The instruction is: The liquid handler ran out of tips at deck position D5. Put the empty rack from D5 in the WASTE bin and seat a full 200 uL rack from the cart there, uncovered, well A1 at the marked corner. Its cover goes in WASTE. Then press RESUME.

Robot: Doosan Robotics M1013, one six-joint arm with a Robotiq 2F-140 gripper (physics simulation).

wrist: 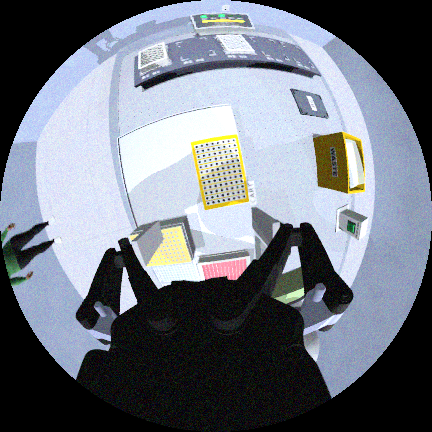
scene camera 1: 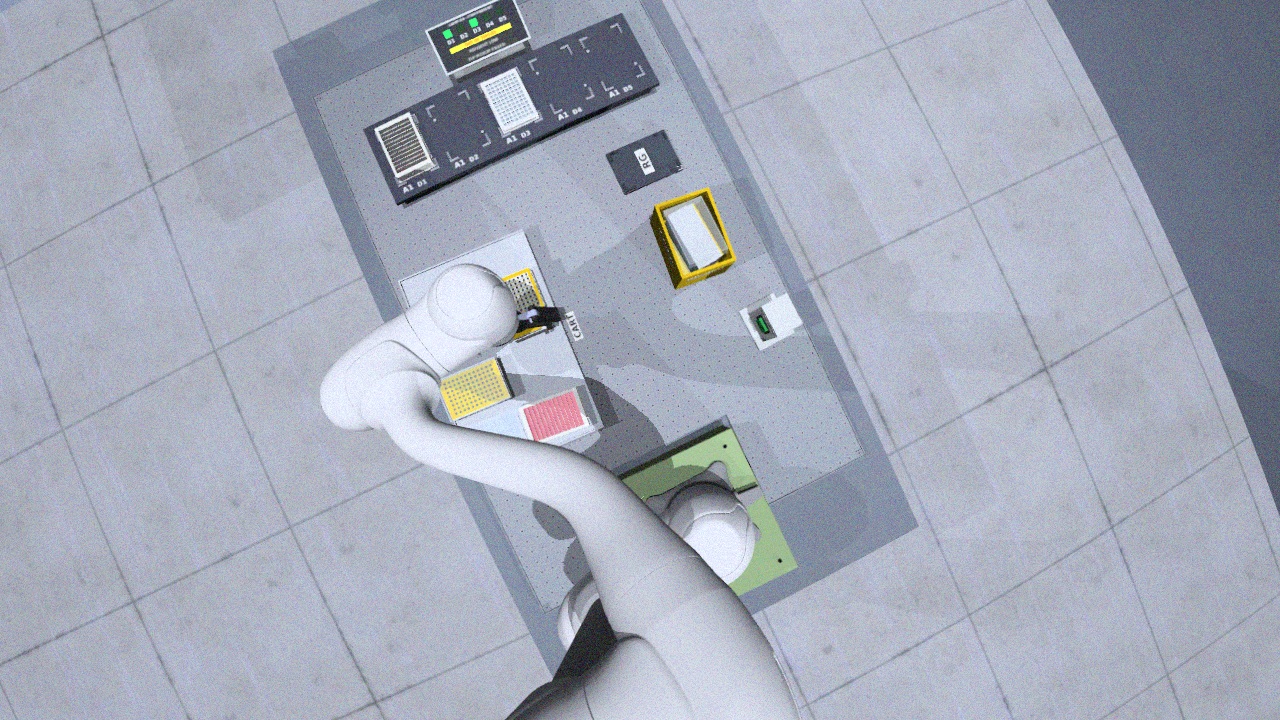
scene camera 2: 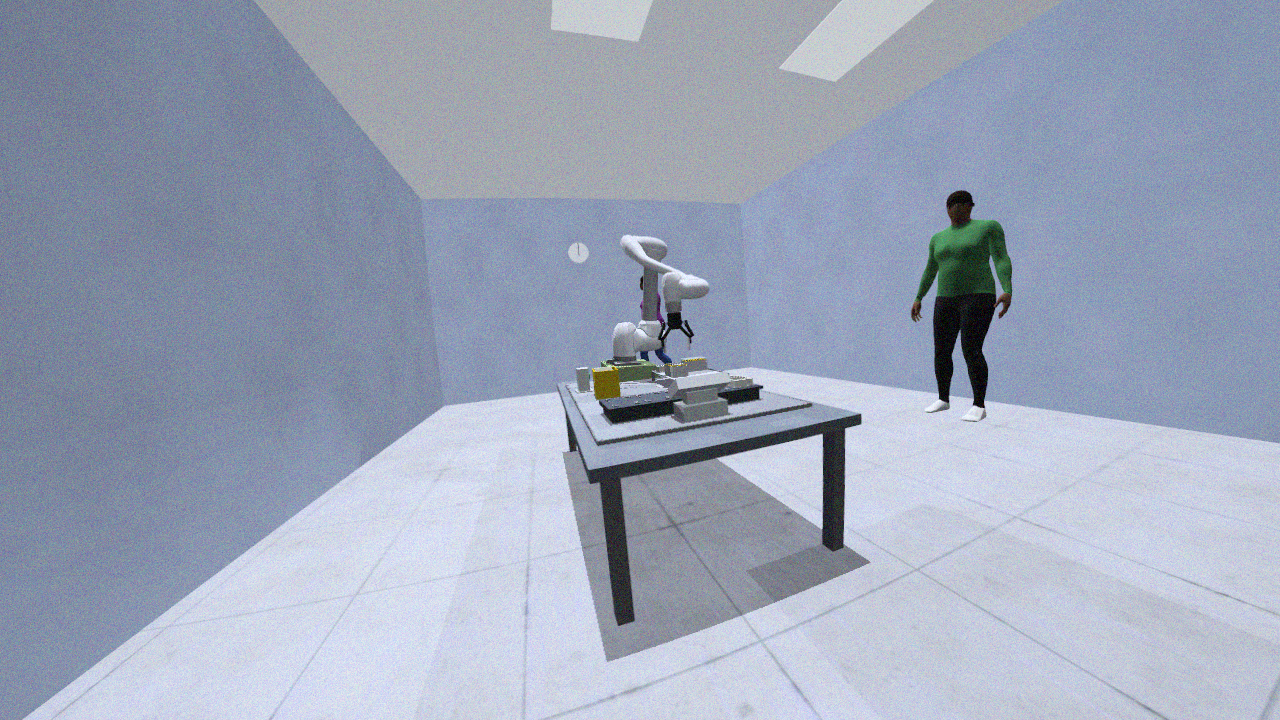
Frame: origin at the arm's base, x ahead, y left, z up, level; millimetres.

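Where they show: gripper, fingertip midpoint: (wrist: 205, 224) (scene camera 2: 677, 351); arm's base, link origin: (scene camera 2: 624, 363).
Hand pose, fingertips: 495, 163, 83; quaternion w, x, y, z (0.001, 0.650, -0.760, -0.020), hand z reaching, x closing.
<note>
Each offset is from my fingertips to the top centre of the thing, as dx, dy, dz. "*": to the spot under its first point.
My gripper (scene camera 1: 539, 319) (scene camera 2: 676, 343) (wrist: 205, 224) is open and empty, above the cart {+1, +48, -116} (scene camera 1: 465, 255) (wrist: 160, 150). A yellow-edged rack with dark wells {+62, -43, -57} (scene camera 1: 523, 288) (wrist: 220, 172) lies on the cart; no cover shows on it, and the arm partly hides it in scene camera 1. A yellow-topped rack {-47, +121, -52} (scene camera 1: 474, 389) (wrist: 172, 245) and a red-topped rack {-169, +7, -91} (scene camera 1: 554, 414) (wrist: 225, 269) also stand there. Deck position D5 (scene camera 1: 623, 58) holds no rack. The yellow WASTE bin {+25, -419, -47} (scene camera 1: 664, 255) (wrist: 332, 162) holds a whitish rack-like item {+30, -424, -41} (scene camera 1: 693, 234) (wrist: 354, 162). The green button {-204, -468, -87} (scene camera 1: 762, 324) (wrist: 351, 227) is on a white box.
Racks stand at D1 {+493, +30, -95} (scene camera 1: 405, 143) (wrist: 152, 55) and D3 {+485, -218, -112} (scene camera 1: 508, 101) (wrist: 235, 44). A status display {* +619, -218, -62} (scene camera 1: 478, 37) (wrist: 222, 21) stands behind the deck. A dark RG plate {+244, -427, -168} (scene camera 1: 644, 161) (wrist: 310, 103) lies between deck and bin. A person in green (scene camera 2: 964, 259) stands beyond the table.
</note>
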